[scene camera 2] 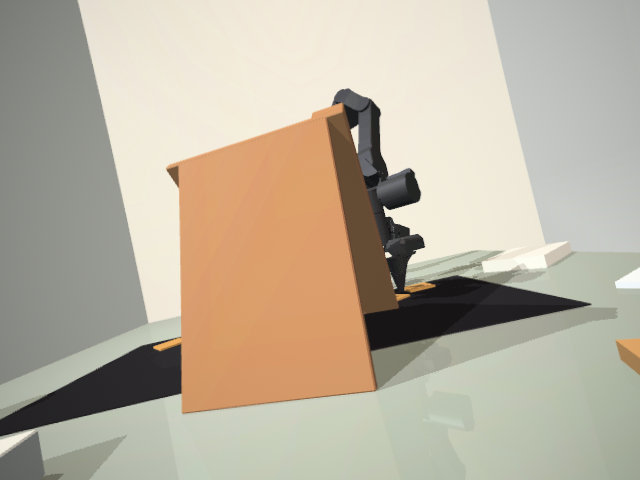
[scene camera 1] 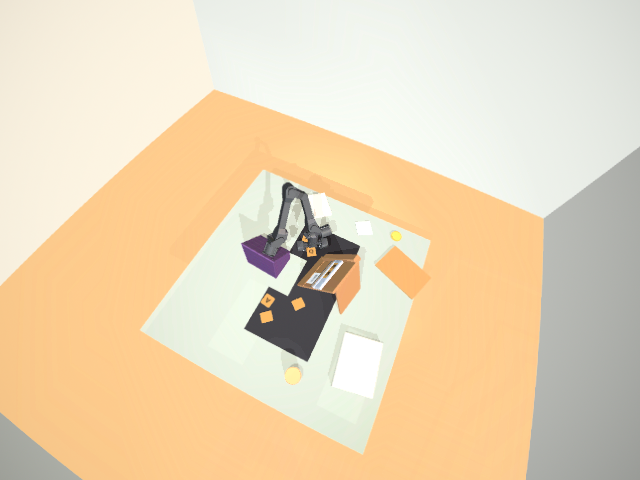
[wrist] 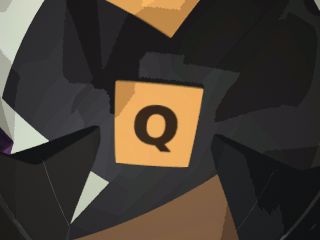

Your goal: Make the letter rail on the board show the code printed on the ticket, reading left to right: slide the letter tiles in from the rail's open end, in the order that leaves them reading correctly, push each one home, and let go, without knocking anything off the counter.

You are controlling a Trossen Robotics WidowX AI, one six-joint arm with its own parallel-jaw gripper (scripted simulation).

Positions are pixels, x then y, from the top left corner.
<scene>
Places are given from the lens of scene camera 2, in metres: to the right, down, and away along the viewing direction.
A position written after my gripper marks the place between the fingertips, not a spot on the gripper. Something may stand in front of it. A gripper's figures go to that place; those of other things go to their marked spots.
my gripper (scene camera 2: 388, 291): 0.14, 0.10, 0.65
black mat (scene camera 2: 456, 304): 0.21, 0.10, 0.50
sloped brown board (scene camera 2: 280, 255): -0.04, 0.02, 0.34
The marked spots on the sloped brown board and the black mat are 0.31 m apart.
</scene>
